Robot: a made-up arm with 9 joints. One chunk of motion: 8 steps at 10 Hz.
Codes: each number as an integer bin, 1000 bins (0 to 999) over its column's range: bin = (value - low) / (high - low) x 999, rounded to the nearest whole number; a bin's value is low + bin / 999 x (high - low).
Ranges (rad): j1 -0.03..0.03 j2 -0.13..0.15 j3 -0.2..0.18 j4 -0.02..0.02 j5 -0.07..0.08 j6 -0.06..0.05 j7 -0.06..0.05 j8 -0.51..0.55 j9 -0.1..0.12
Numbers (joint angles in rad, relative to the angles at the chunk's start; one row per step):
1: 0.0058 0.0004 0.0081 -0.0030 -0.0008 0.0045 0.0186 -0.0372 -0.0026
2: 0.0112 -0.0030 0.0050 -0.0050 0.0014 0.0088 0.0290 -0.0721 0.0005
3: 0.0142 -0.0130 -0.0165 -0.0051 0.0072 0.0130 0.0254 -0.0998 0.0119
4: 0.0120 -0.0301 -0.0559 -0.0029 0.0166 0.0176 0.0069 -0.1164 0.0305
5: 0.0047 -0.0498 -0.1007 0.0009 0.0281 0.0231 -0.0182 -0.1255 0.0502
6: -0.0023 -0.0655 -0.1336 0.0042 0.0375 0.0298 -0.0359 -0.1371 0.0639
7: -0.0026 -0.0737 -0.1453 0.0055 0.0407 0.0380 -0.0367 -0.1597 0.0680
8: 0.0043 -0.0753 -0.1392 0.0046 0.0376 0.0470 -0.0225 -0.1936 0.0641
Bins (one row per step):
1: 596 465 547 425 461 586 714 446 442
2: 686 453 539 375 476 625 808 413 456
3: 736 417 482 372 514 663 776 387 508
4: 699 356 379 427 577 705 608 371 593
5: 578 286 261 522 653 755 380 362 682
6: 461 230 175 604 716 816 219 351 744
7: 456 201 144 637 737 890 212 330 763
8: 571 195 160 614 717 972 341 298 745

